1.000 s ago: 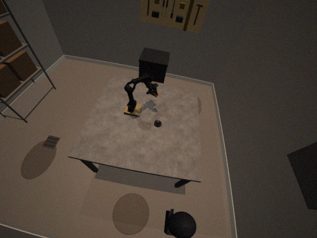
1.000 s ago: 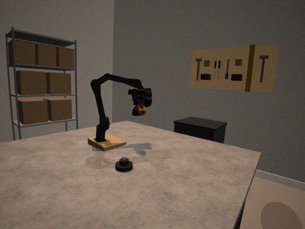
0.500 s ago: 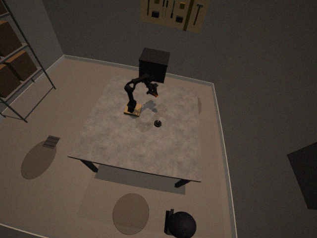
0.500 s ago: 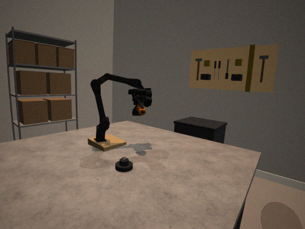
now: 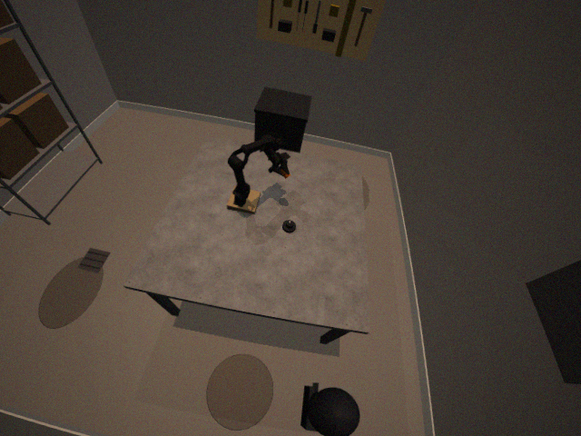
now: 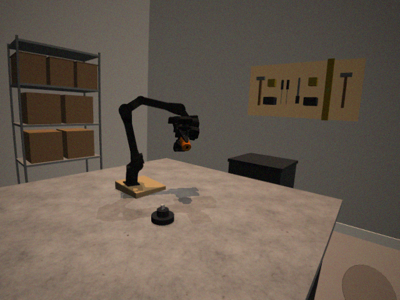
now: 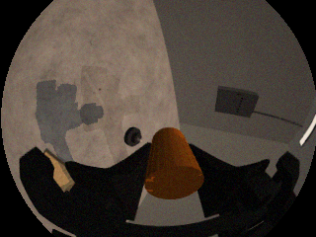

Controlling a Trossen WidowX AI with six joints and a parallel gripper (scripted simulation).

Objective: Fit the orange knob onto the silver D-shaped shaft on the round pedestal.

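The orange knob is 30 mm behind my gripper tip, 20 mm above it and 10 mm to the left of it. Round my gripper tip: round black pedestal: 220 mm below, 180 mm to the right, 100 mm ahead.
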